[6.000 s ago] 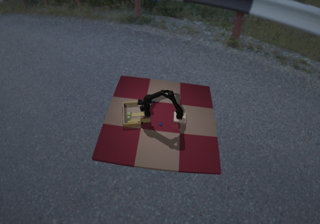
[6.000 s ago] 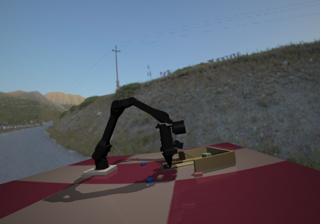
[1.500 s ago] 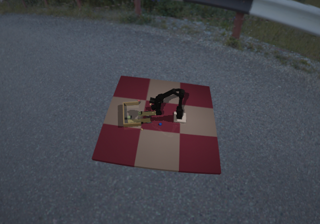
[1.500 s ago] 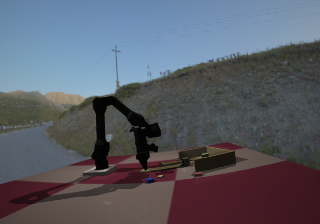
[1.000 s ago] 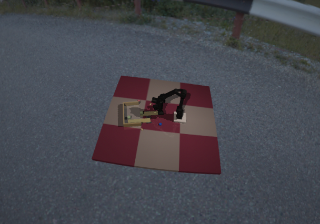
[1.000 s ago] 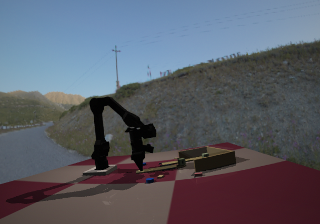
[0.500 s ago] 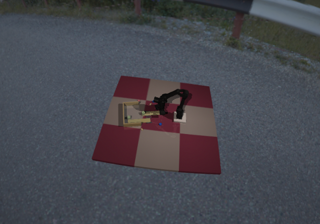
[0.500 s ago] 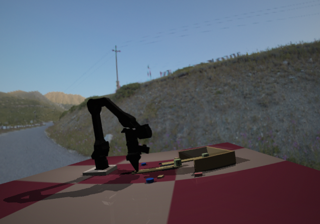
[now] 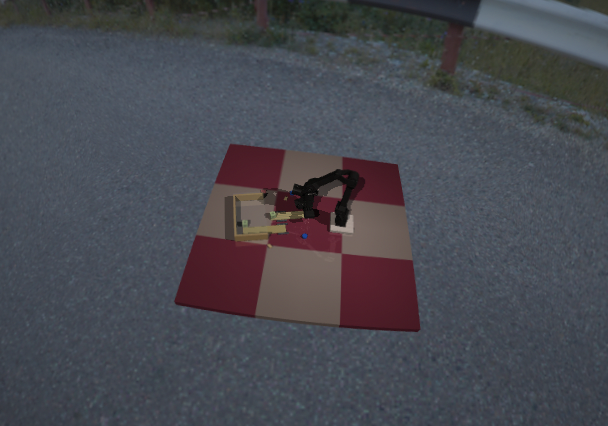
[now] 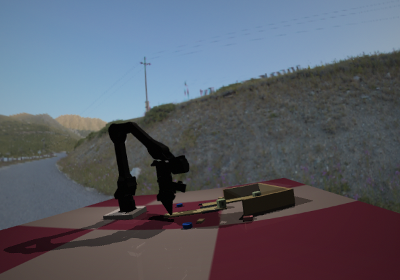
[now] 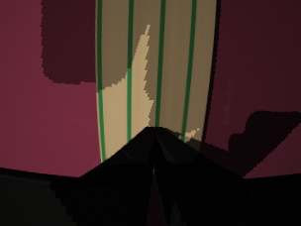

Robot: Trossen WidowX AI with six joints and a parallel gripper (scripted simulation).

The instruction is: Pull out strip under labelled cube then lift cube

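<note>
Now: the cross-hatched strip 230 mm ahead of my gripper tip and 160 mm to the left of it. Also, from my gripper tip: tan block 140 mm ahead, 110 mm to the right; then pink block 290 mm ahead, 140 mm to the right.
</note>
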